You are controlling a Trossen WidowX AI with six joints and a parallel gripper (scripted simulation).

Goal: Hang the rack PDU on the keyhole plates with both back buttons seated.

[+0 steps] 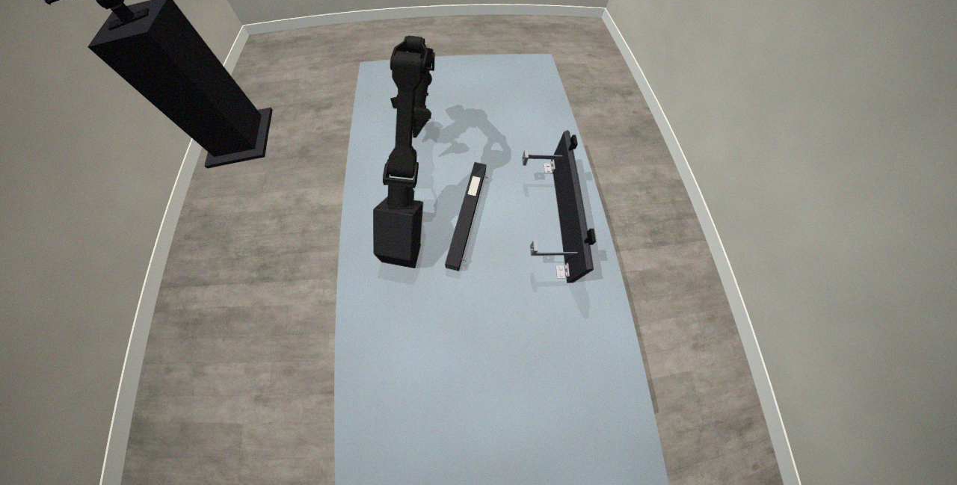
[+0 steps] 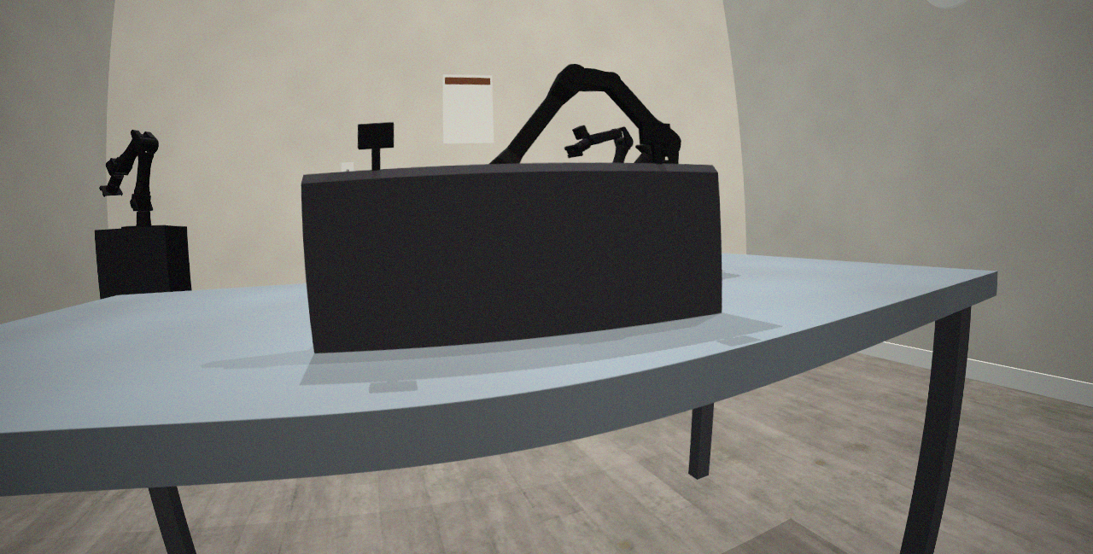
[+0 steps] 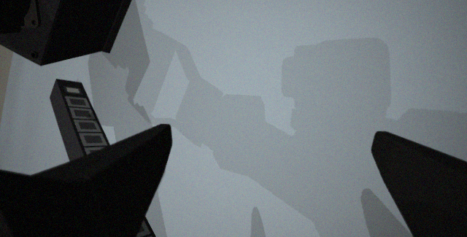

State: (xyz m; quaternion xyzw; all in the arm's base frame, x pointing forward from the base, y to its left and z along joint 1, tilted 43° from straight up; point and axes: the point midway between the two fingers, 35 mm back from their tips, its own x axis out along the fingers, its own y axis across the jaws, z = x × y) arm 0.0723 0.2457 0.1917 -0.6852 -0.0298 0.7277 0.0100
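The rack PDU lies 330 mm to the right of my hand, 130 mm ahead of it and 80 mm below it. From my hand the other things lie so: dark panel 440 mm ahead, 370 mm to the right, 30 mm below.
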